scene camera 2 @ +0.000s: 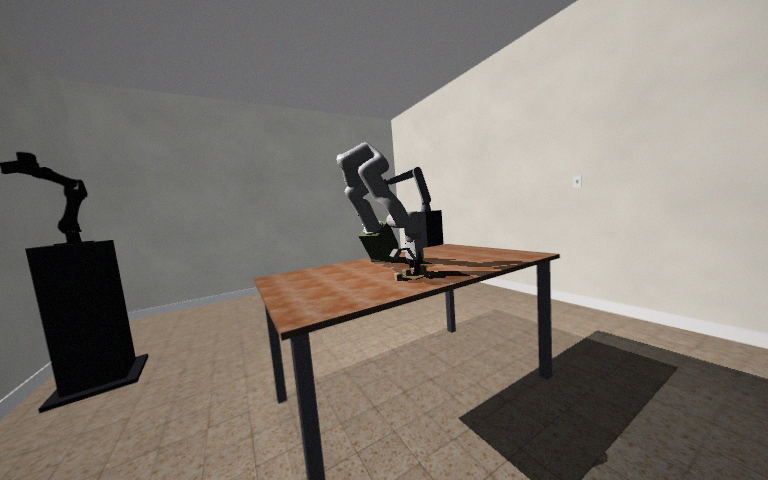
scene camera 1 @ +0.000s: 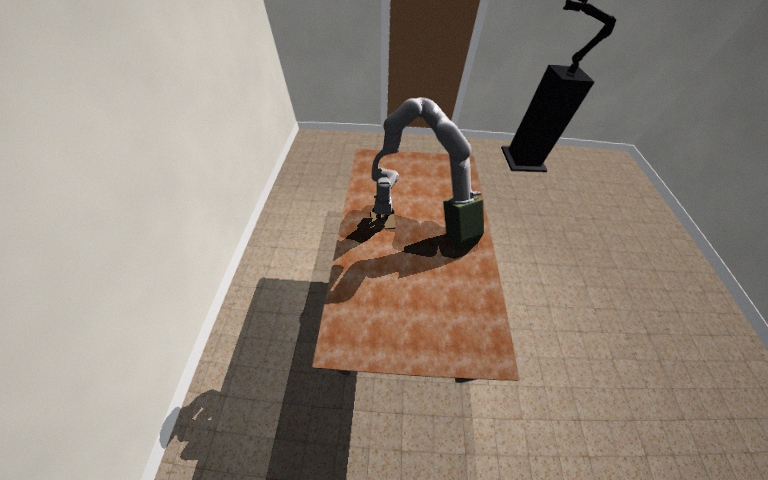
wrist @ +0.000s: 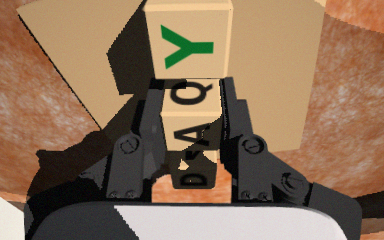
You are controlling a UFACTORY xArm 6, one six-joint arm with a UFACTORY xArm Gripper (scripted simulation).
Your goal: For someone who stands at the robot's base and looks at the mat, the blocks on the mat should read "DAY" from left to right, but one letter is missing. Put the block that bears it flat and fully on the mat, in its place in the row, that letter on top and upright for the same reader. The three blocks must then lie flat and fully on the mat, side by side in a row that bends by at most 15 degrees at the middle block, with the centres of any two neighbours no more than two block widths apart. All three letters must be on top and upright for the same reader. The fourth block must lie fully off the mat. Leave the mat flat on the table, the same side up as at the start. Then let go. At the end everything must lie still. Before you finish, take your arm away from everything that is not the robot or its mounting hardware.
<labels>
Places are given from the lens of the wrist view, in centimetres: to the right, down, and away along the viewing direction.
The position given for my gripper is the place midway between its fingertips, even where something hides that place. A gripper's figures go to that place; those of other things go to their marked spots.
my gripper (wrist: pixel 192 96): 0, -1, 14
tan mat (wrist: pixel 104 58): -5, -3, 12
</labels>
